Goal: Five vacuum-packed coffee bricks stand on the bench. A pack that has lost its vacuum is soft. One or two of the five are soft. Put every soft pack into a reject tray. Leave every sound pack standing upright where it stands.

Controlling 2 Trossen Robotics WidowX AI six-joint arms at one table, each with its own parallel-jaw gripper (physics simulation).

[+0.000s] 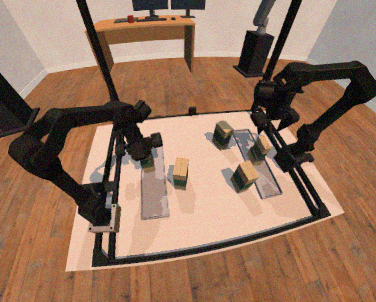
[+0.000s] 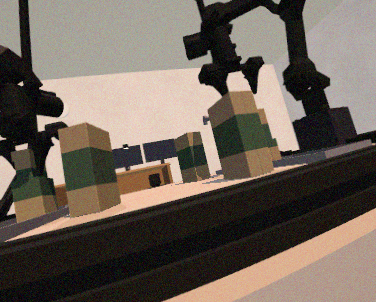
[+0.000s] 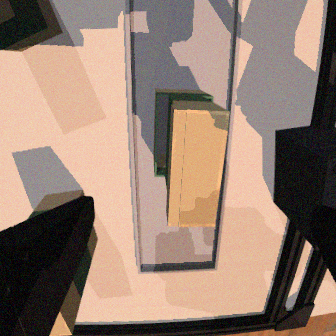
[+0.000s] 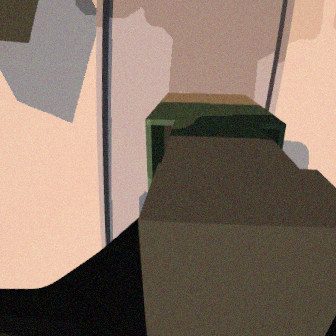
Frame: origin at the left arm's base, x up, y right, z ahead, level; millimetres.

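Seen in the pictures: left gripper, fingertip midpoint: (image 1: 268,132) (image 3: 205,211); right gripper, fingertip midpoint: (image 2: 32,177); left arm's base, link origin: (image 1: 296,151) (image 2: 318,114); right arm's base, link origin: (image 1: 102,217).
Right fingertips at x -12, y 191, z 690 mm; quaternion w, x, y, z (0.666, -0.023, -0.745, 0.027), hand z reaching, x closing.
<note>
Pixels of each thing's top centre, then the offset from my right fingertips to it. "*": a spot on its surface instead.
- upright tan-and-green pack, top centre: (image 2: 30,152) (image 1: 142,147) dz +0, dx +56, dy +6 mm
- left tray, top centre: (image 4: 184,80) (image 2: 36,214) (image 1: 152,171) dz -13, dx -76, dy -43 mm
- right tray, surface spot: (image 3: 177,266) * dz -499, dx -83, dy -320 mm
- black rail frame, surface spot: (image 2: 200,220) (image 1: 218,249) * dz -177, dx -74, dy -430 mm
My right gripper (image 1: 140,150) (image 2: 24,149) is shut on an upright tan-and-green pack (image 1: 147,163) (image 2: 34,197) (image 4: 235,280) inside the outline of the left tray (image 1: 155,202); whether its base touches the tray is unclear. My left gripper (image 1: 273,126) (image 2: 239,89) (image 3: 205,211) is open above a pack (image 1: 259,150) (image 2: 269,137) (image 3: 197,170) standing upright in the right tray (image 1: 271,189) (image 3: 177,266). Three packs stand upright on the bench: one (image 1: 181,173) (image 2: 90,167) beside the left tray, one (image 1: 223,135) (image 2: 192,157) farther back, one (image 1: 244,176) (image 2: 240,135) beside the right tray.
A black rail frame (image 1: 220,245) (image 2: 200,220) borders the bench. The pack beside the left tray is close to the right gripper. The farther-back pack and the one beside the right tray flank the left gripper's side of that tray. A desk (image 1: 145,32) stands in the background.
</note>
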